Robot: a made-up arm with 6 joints.
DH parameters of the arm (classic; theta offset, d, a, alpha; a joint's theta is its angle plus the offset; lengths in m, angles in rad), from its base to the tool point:
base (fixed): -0.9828 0 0.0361 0
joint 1: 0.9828 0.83 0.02 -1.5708
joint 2: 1.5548 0 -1.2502 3.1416
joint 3: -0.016 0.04 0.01 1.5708
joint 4: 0 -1.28 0.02 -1.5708
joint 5: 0 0.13 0.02 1.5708
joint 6: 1.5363 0.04 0 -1.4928
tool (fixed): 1.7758 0 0 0
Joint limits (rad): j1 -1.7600..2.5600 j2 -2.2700..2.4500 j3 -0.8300..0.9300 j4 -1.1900..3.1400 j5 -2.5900..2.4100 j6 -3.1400..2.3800
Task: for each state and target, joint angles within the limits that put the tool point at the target. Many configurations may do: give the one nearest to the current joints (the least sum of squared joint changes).
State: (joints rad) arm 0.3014 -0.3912 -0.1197 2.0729 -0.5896 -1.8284
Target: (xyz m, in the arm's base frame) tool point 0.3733 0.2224 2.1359
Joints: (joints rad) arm 0.5708 -0.6596 -0.4750 2.1624 -0.6170 -1.8284
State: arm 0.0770 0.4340 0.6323 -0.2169 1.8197 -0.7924
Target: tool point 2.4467 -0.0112 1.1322
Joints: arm 0.0797 1.1096 0.9300 0.1260 2.1136 -0.7924
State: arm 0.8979 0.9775 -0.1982 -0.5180 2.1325 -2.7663
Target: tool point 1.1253 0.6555 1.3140
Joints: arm 0.6568 0.1655 -0.3549 -0.5112 2.1135 -2.7663
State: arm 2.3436 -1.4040 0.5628 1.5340 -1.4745 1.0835
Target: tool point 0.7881 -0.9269 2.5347
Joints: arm 2.2576 -1.1924 0.3078 1.5472 -1.4724 1.0835
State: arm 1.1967 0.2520 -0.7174 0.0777 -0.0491 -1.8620
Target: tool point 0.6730 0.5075 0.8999
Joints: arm 0.8791 0.2712 -0.8300 -0.1892 0.0187 -1.8620
